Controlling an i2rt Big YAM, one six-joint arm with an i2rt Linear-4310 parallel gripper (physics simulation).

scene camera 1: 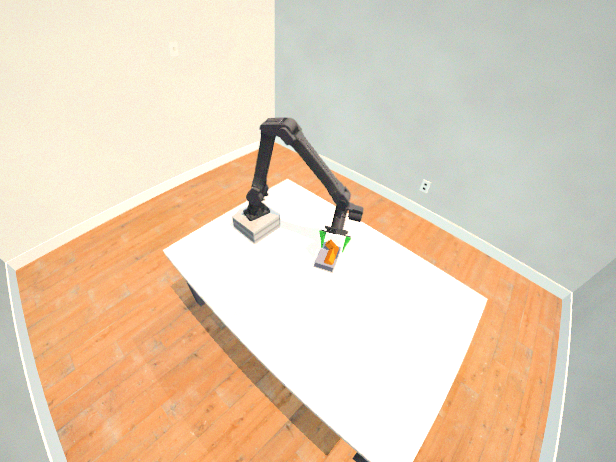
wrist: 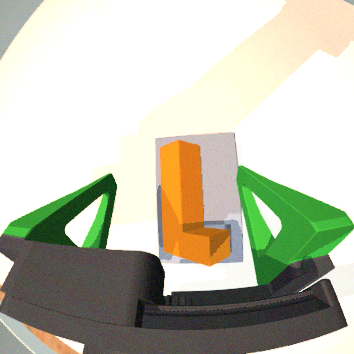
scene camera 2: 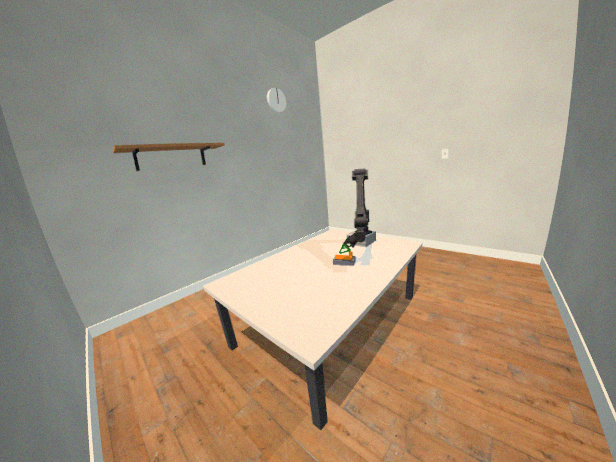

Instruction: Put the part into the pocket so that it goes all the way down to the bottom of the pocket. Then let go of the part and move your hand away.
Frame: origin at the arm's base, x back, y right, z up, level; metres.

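Seen in the pictures: gripper, fingertip midpoint: (scene camera 1: 331,250) (wrist: 173,175) (scene camera 2: 340,250); arm's base, link origin: (scene camera 1: 256,212).
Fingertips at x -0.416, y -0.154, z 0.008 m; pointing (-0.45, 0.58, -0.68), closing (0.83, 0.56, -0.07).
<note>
Pixels of each thing's top centre, then the offset from my fingertips to it. "spot": a spot on its surface instead. Level surfaces: height alone.
- orange L-shaped part, top centre: (wrist: 189,197) (scene camera 1: 330,248) (scene camera 2: 343,251) dx +0.018, dy -0.008, dz -0.010 m
- grey block, top centre: (wrist: 197,197) (scene camera 1: 328,254) (scene camera 2: 344,257) dx +0.022, dy -0.006, dz -0.053 m
- pocket's edge, surface spot: (wrist: 221,224) spot: dx +0.064, dy -0.020, dz -0.085 m
- white table, surface height: dz -0.090 m
The orange L-shaped part (scene camera 1: 330,256) (scene camera 2: 343,257) (wrist: 181,200) is on the grey block (scene camera 1: 322,259) (scene camera 2: 344,262) (wrist: 219,175). In the wrist view its long leg runs along the block's left side, and its short leg points right at the near end. The part stands well above the block's top. A strip of the pocket's edge (wrist: 221,224) shows behind the short leg; the pocket's bottom is hidden. My gripper (scene camera 1: 334,249) (scene camera 2: 345,251) (wrist: 173,175) is open and empty, with its green fingers apart on either side of the part and above the table.
The white table (scene camera 1: 350,325) (scene camera 2: 310,300) carries the block and the arm's base box (scene camera 1: 256,229). The base box stands behind the block, toward the table's far end. A wooden shelf (scene camera 2: 170,147) hangs on the wall, away from the arm.
</note>
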